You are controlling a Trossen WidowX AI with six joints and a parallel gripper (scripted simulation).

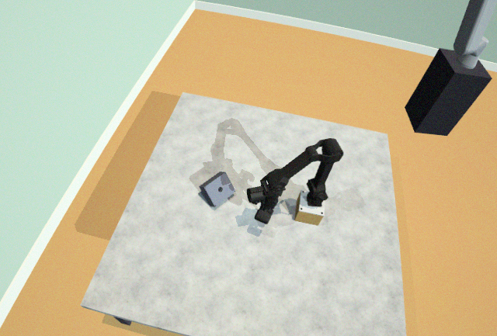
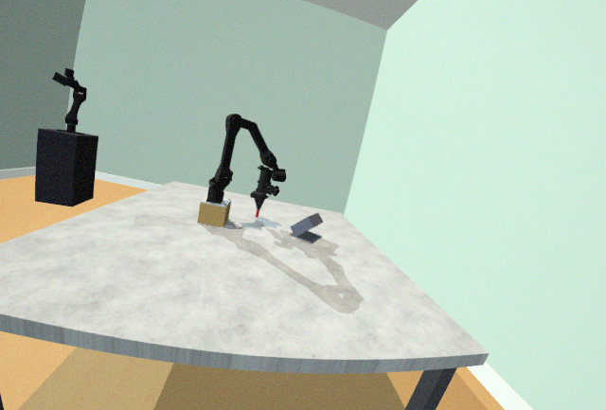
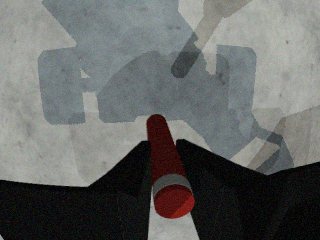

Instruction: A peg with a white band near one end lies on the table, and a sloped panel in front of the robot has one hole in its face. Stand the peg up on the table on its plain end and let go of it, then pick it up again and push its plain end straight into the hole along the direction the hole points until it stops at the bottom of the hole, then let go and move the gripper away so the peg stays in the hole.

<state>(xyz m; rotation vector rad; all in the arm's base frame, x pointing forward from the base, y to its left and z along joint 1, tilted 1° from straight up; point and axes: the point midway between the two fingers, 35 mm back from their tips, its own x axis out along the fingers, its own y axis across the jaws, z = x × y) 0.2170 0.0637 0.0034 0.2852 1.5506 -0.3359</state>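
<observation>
Right now the grey sloped panel is 23 cm ahead of my gripper tip, 11 cm to the right of it and 1 cm below it. The rest, counted from my gripper tip: red peg (2 cm above).
</observation>
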